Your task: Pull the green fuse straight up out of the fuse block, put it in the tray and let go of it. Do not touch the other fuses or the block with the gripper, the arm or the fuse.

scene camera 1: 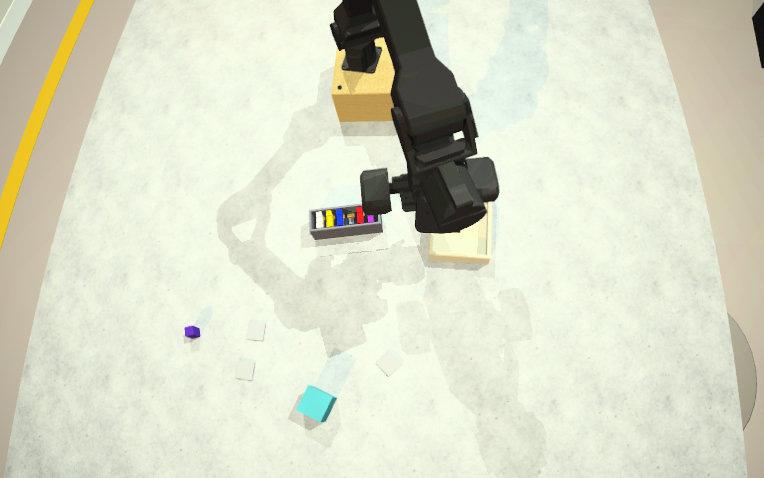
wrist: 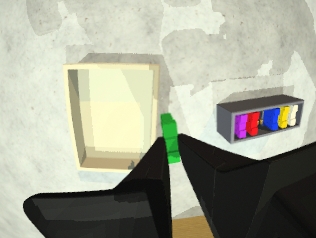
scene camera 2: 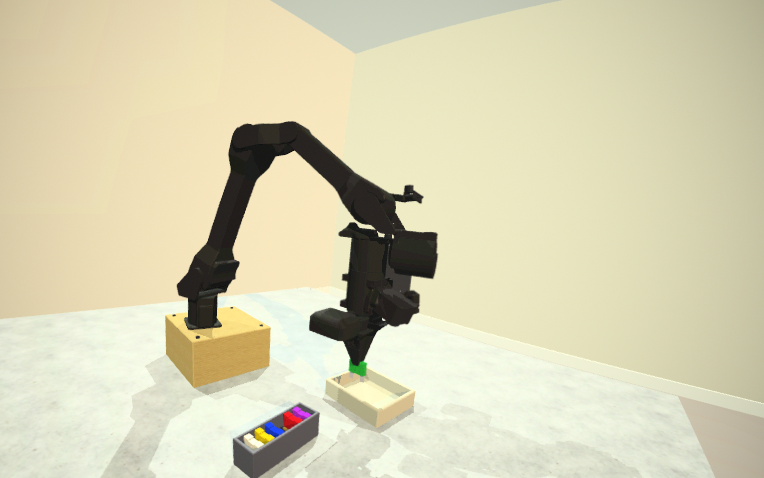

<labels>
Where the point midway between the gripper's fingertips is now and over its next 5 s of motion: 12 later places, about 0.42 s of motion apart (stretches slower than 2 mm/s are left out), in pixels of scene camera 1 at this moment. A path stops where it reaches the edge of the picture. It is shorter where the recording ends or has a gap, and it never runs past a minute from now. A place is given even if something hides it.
The gripper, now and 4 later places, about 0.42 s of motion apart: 428,209; 461,204; 464,208; 462,213; 463,205
</labels>
